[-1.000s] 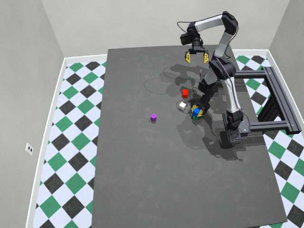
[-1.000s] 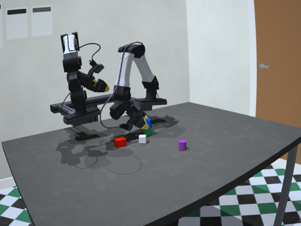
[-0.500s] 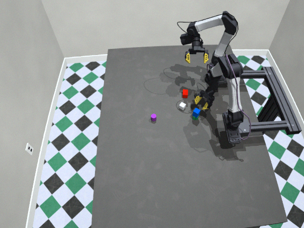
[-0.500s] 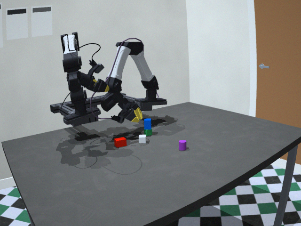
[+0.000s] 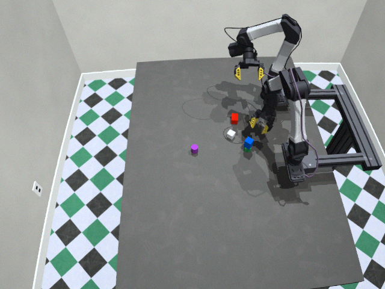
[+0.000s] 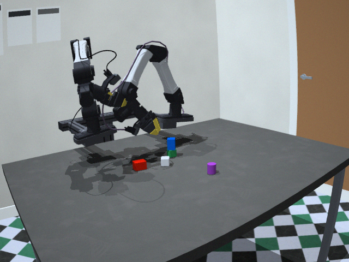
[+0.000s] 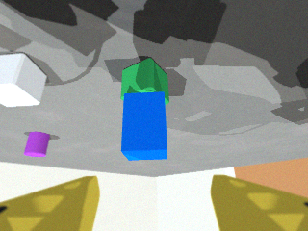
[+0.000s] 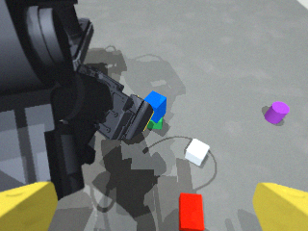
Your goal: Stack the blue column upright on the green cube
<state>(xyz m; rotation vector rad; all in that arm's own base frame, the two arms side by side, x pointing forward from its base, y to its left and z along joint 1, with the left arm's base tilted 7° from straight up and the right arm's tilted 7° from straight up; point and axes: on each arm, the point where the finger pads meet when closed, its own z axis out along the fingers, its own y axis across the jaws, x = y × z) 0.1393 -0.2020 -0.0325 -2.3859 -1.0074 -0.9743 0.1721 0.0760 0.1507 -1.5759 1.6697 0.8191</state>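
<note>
Now: the blue column 5 cm ahead of my left hand, 4 cm to the left of it and 6 cm below it. From my left hand the other things lie so: white cube: 13 cm ahead, 5 cm to the right, 10 cm below; green cube: 5 cm ahead, 4 cm to the left, 10 cm below; red block: 9 cm ahead, 16 cm to the right, 10 cm below.
</note>
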